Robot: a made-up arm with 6 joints.
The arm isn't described. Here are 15 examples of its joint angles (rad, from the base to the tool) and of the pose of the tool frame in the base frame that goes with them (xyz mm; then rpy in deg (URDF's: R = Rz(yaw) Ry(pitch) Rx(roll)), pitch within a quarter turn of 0, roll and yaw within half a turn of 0).
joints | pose
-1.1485 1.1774 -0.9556 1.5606 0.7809 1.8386 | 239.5 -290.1 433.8 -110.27 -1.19 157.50
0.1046 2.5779 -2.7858 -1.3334 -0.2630 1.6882 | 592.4 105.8 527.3 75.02 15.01 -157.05
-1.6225 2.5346 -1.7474 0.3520 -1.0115 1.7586 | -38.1 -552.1 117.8 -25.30 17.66 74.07
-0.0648 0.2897 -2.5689 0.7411 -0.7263 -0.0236 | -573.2 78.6 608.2 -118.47 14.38 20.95
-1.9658 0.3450 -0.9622 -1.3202 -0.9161 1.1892 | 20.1 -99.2 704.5 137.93 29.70 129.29
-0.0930 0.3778 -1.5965 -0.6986 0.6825 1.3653 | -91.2 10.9 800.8 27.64 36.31 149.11
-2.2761 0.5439 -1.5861 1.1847 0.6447 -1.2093 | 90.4 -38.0 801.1 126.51 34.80 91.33
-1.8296 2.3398 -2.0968 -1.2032 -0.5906 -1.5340 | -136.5 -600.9 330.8 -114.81 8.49 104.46
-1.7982 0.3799 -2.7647 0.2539 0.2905 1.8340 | 135.9 539.1 647.3 139.97 51.26 -116.67
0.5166 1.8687 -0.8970 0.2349 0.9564 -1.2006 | 244.9 243.8 111.5 -8.31 -71.65 8.22
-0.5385 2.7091 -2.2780 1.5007 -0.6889 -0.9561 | 565.4 -298.8 217.3 70.10 -17.32 110.36
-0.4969 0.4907 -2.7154 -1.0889 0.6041 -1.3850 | -417.1 208.3 704.9 94.04 46.73 25.28
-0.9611 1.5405 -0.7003 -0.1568 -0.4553 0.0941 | 265.3 -286.4 196.9 91.51 -22.29 128.92
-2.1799 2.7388 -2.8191 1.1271 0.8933 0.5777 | -284.1 -535.2 394.9 -10.27 -12.18 106.39
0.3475 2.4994 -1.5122 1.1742 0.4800 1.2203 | 421.4 244.8 6.3 -85.03 -48.70 -113.38
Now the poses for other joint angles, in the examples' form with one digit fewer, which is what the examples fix.
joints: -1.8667 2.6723 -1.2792 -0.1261 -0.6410 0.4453
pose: -79 -363 -102 65.2 -42.8 81.2
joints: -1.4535 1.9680 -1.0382 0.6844 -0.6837 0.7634
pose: 58 -441 146 19.2 -16.3 77.2
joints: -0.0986 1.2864 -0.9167 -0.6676 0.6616 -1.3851
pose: 366 -21 324 -133.0 -39.5 138.3
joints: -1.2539 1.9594 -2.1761 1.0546 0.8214 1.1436
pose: 230 -448 570 -33.0 -5.4 152.4
